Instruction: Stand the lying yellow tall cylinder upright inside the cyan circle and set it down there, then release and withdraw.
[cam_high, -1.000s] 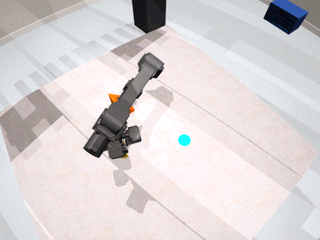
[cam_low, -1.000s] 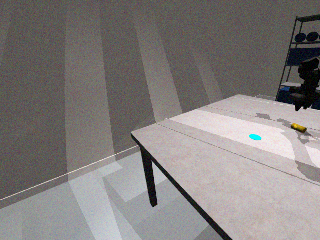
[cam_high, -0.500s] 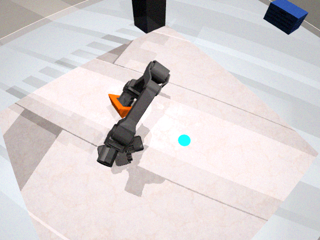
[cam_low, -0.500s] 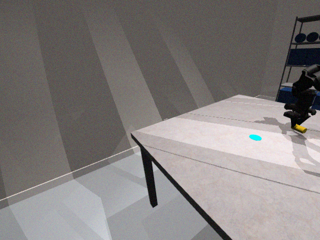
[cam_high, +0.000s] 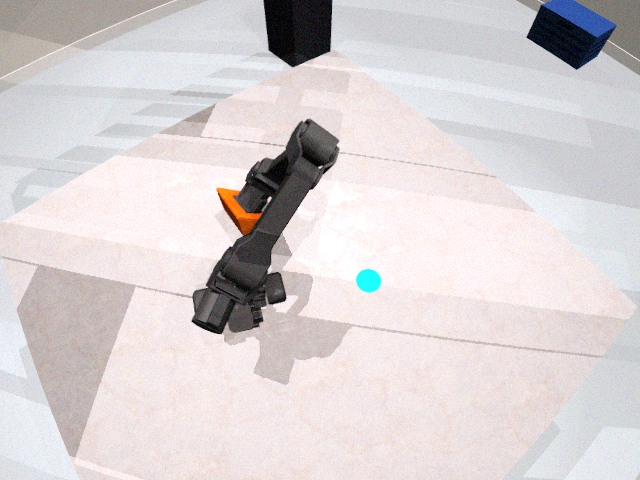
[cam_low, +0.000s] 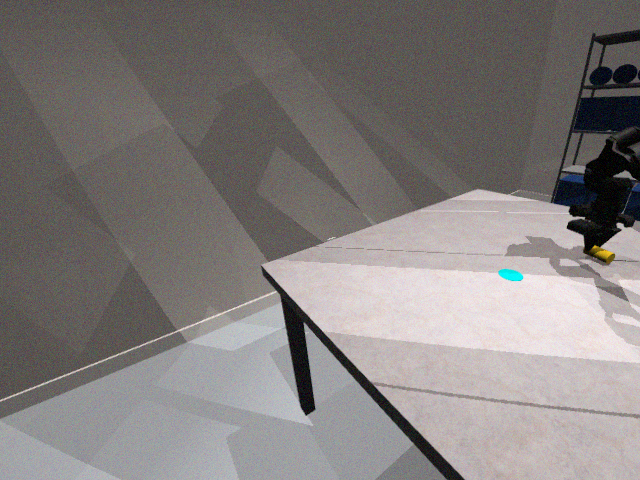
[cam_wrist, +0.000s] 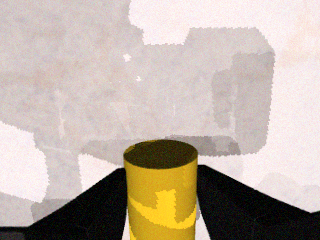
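Now: gripper tip 120 mm short of the cyan circle, 270 mm to the right of it and 30 mm above it. From my gripper tip the other things lie so: yellow tall cylinder (20 mm behind, 10 mm to the left).
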